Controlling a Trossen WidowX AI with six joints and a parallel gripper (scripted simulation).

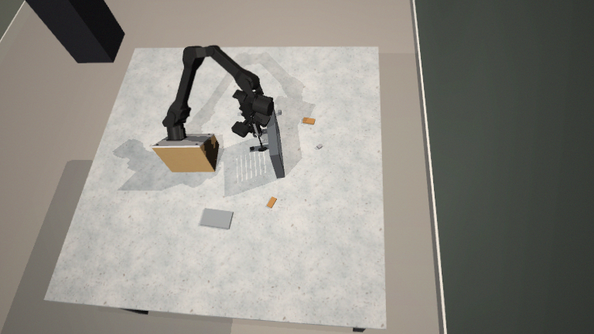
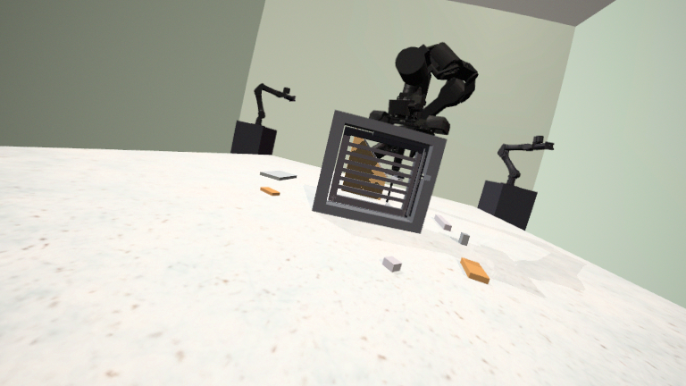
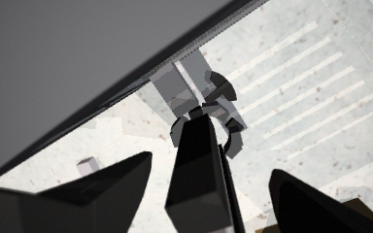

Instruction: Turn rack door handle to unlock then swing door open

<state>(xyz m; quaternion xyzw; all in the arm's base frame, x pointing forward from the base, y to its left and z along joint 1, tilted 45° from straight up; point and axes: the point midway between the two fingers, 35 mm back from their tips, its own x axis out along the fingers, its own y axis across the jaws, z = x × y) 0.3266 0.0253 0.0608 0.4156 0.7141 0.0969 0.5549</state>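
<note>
Right now the upright handle is 10 mm to the right of my gripper tip and 30 mm below it. From my gripper tip the other things lie so: grey bar: 70 mm behind, 170 mm to the left, 140 mm below; flat grey plate: 140 mm behind, 350 mm to the right, 150 mm below.
</note>
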